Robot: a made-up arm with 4 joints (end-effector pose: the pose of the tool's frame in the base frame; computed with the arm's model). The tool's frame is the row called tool.
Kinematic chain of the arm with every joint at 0, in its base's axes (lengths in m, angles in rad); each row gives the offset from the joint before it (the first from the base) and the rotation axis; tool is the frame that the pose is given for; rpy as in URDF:
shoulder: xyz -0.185 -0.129 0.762 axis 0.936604 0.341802 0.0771
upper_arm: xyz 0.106 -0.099 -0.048 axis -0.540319 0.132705 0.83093
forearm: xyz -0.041 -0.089 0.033 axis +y
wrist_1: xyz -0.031 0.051 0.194 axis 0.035 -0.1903 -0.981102
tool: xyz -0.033 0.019 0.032 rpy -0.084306 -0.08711 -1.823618
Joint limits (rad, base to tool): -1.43..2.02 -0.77..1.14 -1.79..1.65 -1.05..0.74
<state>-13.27 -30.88 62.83 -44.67</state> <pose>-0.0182 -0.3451 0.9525 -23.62 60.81 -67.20</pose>
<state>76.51 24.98 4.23 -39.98</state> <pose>-0.0755 -0.3535 0.7084 28.83 45.24 -24.23</pose>
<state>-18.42 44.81 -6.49 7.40</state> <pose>-0.2064 -0.1411 0.9882 -29.62 -37.11 -71.84</pose>
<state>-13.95 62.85 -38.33 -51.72</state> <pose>-0.2287 -0.2671 1.0002 -28.81 -38.59 7.50</pose>
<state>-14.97 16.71 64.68 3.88</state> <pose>0.0467 -0.1511 0.9236 -84.01 17.05 -93.00</pose>
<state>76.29 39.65 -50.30 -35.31</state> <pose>-0.2533 -0.3475 0.6200 66.42 9.51 -47.08</pose>
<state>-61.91 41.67 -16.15 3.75</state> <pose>-0.2885 -0.0179 0.9397 -46.68 -75.83 -59.69</pose>
